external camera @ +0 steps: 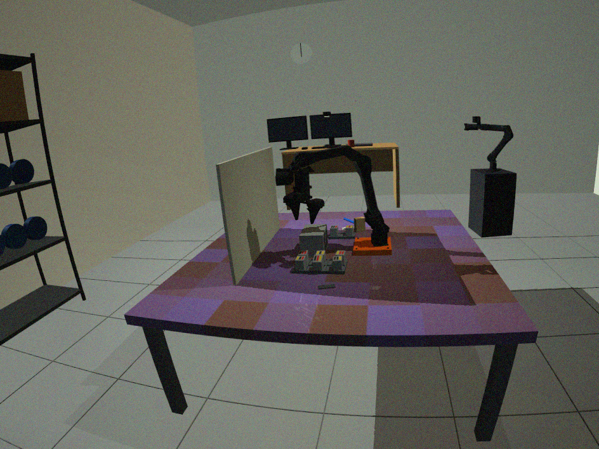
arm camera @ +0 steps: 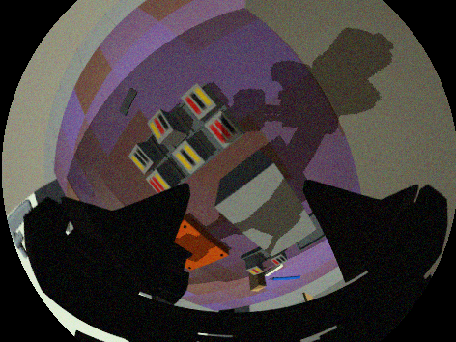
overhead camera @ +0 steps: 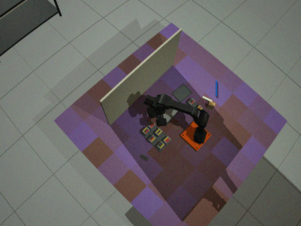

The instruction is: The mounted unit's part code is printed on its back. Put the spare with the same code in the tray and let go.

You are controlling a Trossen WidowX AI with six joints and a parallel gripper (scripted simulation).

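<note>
The grey spare is 6 cm behind my gripper tip, 6 cm to the left of it and 13 cm below it. Round my gripper tip: tall white board 22 cm ahead, 13 cm to the right, 6 cm above; then dark piece 8 cm behind, 26 cm to the left, 17 cm below; then mounted unit 3 cm behind, 9 cm to the right, 12 cm below.
</note>
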